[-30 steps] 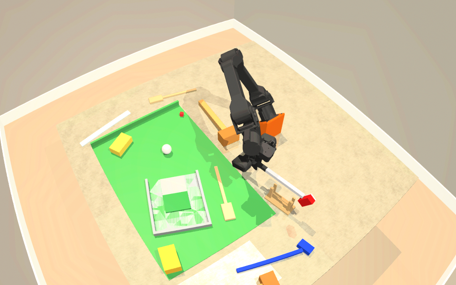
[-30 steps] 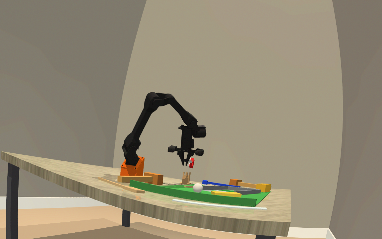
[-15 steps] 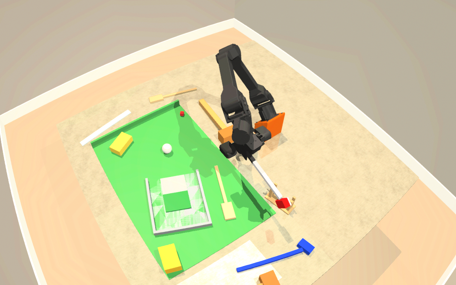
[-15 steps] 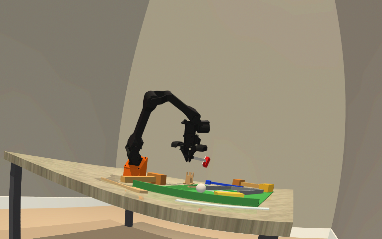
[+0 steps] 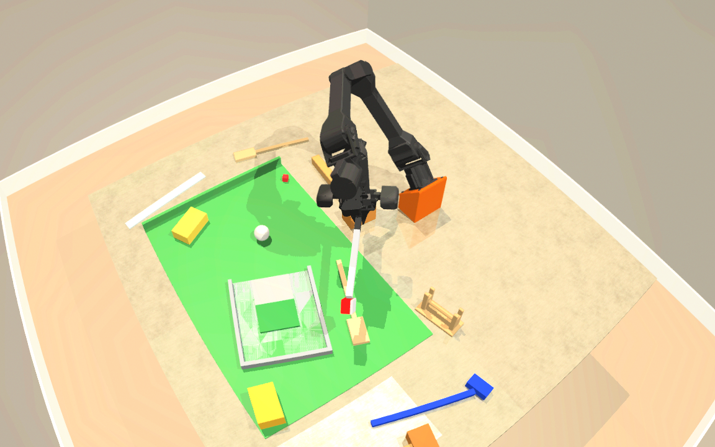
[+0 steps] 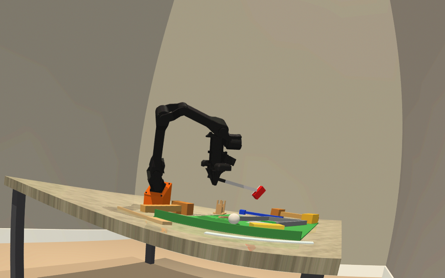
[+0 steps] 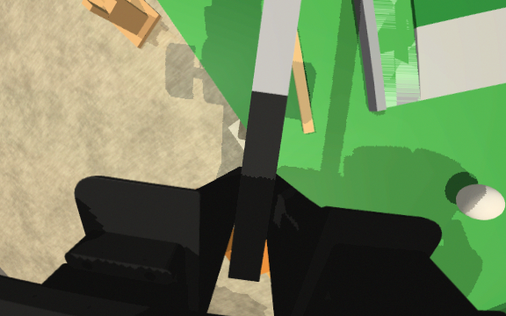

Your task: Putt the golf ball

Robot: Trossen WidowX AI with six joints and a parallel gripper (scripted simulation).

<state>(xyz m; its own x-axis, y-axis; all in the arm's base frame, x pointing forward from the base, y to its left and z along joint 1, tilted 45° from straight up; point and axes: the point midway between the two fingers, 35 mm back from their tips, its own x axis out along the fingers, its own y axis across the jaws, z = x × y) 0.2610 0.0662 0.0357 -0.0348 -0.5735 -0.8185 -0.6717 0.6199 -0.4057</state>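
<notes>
My gripper tip is 80 mm to the right of the red putter, 80 mm short of it and 10 mm below it. Round my gripper tip: grey-framed platform: 270 mm ahead, 140 mm below, 30 mm to the left; wooden rack: 270 mm to the left, 110 mm below, 40 mm behind; white golf ball: 210 mm to the right, 160 mm ahead, 120 mm below.
</notes>
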